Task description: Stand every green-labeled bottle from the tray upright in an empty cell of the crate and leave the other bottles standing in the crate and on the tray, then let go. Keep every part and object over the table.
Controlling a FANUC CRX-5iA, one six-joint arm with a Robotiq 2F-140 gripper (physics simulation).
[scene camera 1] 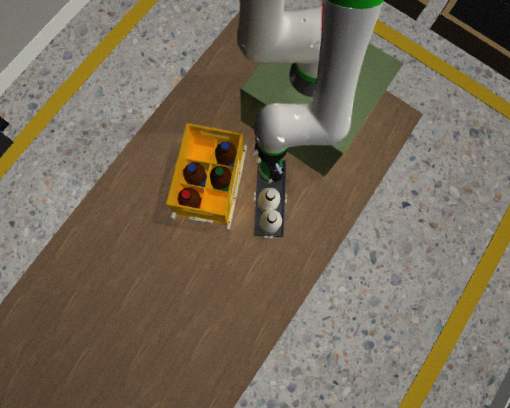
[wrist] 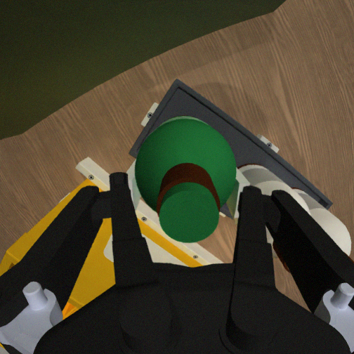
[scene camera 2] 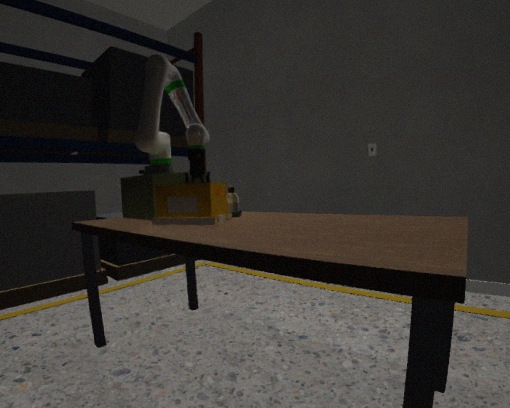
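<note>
My gripper is shut on a green bottle with a brown neck and green cap. The bottle is upright over the tray's end nearest the robot base; whether it touches the tray is unclear. Two white bottles stand in the dark tray. The yellow crate holds two blue-capped bottles, one green-capped and one red-capped. Its upper left and lower right cells are empty in scene camera 1.
The crate stands beside the tray on the brown table, with a narrow gap between them. White brackets line the crate's foot. The green robot pedestal rises close to the tray's end and the crate.
</note>
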